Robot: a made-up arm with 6 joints.
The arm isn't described. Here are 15 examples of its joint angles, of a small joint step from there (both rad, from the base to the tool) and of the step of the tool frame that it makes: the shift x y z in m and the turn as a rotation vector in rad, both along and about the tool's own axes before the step.
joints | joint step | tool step
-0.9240 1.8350 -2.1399 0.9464 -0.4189 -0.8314 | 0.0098 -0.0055 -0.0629 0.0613 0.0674 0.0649 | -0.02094 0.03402 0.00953 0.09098 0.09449 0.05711
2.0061 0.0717 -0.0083 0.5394 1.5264 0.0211 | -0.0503 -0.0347 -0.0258 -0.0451 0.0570 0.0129 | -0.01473 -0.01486 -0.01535 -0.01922 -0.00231 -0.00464
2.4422 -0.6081 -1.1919 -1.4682 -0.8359 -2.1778 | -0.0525 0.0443 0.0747 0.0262 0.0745 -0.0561 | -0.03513 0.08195 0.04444 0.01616 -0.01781 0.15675
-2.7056 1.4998 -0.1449 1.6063 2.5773 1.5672 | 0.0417 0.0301 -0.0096 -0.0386 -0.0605 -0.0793 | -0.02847 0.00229 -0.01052 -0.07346 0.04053 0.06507
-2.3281 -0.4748 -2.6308 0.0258 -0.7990 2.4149 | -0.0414 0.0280 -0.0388 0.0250 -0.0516 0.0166 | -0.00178 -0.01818 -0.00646 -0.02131 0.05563 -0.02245
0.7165 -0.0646 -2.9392 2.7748 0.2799 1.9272 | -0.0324 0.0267 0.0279 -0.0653 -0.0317 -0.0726 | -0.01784 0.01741 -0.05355 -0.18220 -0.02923 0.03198
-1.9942 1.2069 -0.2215 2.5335 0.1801 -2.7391 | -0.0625 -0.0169 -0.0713 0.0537 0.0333 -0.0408 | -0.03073 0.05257 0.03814 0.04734 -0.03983 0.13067
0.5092 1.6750 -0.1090 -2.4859 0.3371 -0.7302 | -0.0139 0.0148 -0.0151 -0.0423 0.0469 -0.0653 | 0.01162 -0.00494 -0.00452 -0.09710 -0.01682 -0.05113
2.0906 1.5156 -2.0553 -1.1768 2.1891 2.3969 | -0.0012 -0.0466 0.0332 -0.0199 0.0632 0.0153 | -0.00719 0.02892 0.02726 0.05635 -0.03242 0.02517
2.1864 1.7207 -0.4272 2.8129 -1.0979 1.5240 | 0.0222 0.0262 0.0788 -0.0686 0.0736 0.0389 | 0.04187 0.03151 -0.00101 -0.03616 0.04847 -0.02530
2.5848 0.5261 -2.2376 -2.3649 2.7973 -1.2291 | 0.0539 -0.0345 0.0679 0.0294 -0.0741 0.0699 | -0.01368 -0.01996 -0.02145 0.10629 -0.09746 -0.00237
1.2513 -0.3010 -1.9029 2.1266 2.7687 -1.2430 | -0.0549 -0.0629 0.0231 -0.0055 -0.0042 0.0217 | 0.00763 0.03250 0.00972 0.04311 0.02619 -0.06117
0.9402 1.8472 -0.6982 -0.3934 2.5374 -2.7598 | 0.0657 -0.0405 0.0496 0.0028 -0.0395 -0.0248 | 0.02114 0.00601 -0.00025 0.03640 -0.00772 -0.01024
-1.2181 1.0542 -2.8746 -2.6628 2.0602 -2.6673 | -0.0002 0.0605 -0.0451 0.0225 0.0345 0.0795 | -0.03082 -0.00451 0.01779 0.05872 0.01257 0.03083
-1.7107 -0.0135 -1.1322 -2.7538 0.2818 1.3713 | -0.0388 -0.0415 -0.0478 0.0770 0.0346 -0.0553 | 0.02190 -0.06388 0.05647 0.08158 -0.02913 -0.10600
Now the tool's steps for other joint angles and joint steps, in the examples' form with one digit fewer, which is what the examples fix.
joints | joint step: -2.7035 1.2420 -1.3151 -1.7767 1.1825 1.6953 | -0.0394 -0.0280 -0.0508 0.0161 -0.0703 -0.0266
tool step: -0.0101 0.0248 0.0505 0.0273 0.0773 0.0225
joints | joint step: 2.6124 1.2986 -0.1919 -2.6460 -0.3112 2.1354 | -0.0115 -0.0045 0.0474 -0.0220 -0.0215 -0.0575
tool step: 0.0161 -0.0082 -0.0326 -0.0910 0.0230 -0.0224
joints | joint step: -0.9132 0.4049 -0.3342 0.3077 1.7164 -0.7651 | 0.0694 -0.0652 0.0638 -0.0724 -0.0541 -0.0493
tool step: 0.0213 -0.0079 0.0068 0.0367 -0.0652 -0.1343
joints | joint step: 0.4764 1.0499 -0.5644 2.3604 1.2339 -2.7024 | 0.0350 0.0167 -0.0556 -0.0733 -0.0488 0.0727
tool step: 0.0111 0.0072 0.0100 -0.0420 0.0779 -0.0186
